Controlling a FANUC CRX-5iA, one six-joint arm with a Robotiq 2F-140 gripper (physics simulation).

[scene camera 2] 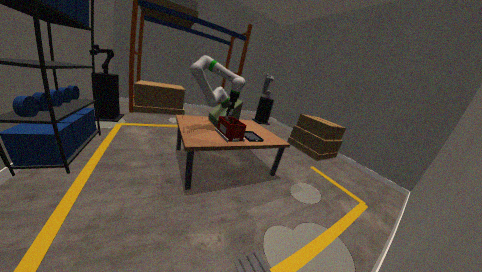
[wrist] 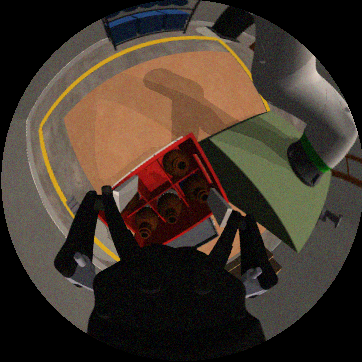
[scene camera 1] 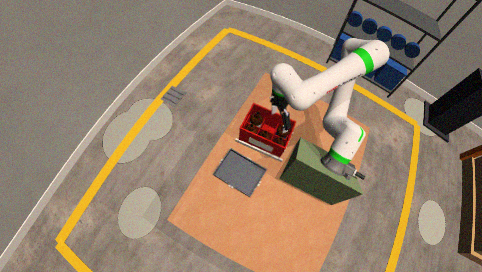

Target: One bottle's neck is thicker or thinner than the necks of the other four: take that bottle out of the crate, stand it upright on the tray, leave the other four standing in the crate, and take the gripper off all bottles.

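Seen in the pictures: gripper, fingertip midpoint: point(scene camera 2: 228, 116) point(wrist: 173, 189) point(scene camera 1: 279, 122); arm's base, origin of the base link: point(scene camera 2: 227, 104) point(wrist: 303, 163) point(scene camera 1: 332, 167).
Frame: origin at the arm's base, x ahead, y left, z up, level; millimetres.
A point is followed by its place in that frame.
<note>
The red crate point(scene camera 1: 244, 135) {x 500, y 26, z -154 mm} point(scene camera 2: 232, 129) {x 552, y -126, z -136 mm} point(wrist: 212, 168) stands on the table. In the wrist view, brown bottles stand in it: one at the top point(wrist: 176, 162) {x 333, y -143, z -102 mm}, one at the right point(wrist: 197, 188) {x 313, y -58, z -126 mm}, one in the middle point(wrist: 170, 206) {x 395, y -44, z -138 mm} and one at the lower left point(wrist: 146, 224) {x 474, y -36, z -125 mm}. The fifth is mostly hidden behind the left finger. One upper middle compartment has no bottle. I cannot tell which neck differs. My gripper point(scene camera 1: 280, 119) {x 363, y -109, z -65 mm} point(scene camera 2: 230, 111) {x 363, y -109, z -65 mm} point(wrist: 173, 189) {x 363, y -109, z -65 mm} is open and empty over the crate, its fingers spread across the bottles. The grey tray point(scene camera 1: 240, 172) {x 417, y 196, z -260 mm} point(scene camera 2: 254, 136) {x 413, y 249, z -259 mm} point(wrist: 192, 236) {x 407, y 222, z -260 mm} bears no bottle.
A green block point(scene camera 1: 320, 176) {x 52, y 101, z 50 mm} point(wrist: 265, 165) {x 144, y -50, z -58 mm} under the arm's base stands close beside the crate. A thin white strip point(scene camera 1: 258, 150) {x 396, y 27, z -241 mm} lies along the crate's tray side. The wooden table point(scene camera 1: 225, 212) {x 362, y 442, z -265 mm} point(scene camera 2: 200, 139) {x 518, y -412, z -265 mm} carries them. A shelf rack with blue bins point(scene camera 2: 40, 142) stands away from the table.
</note>
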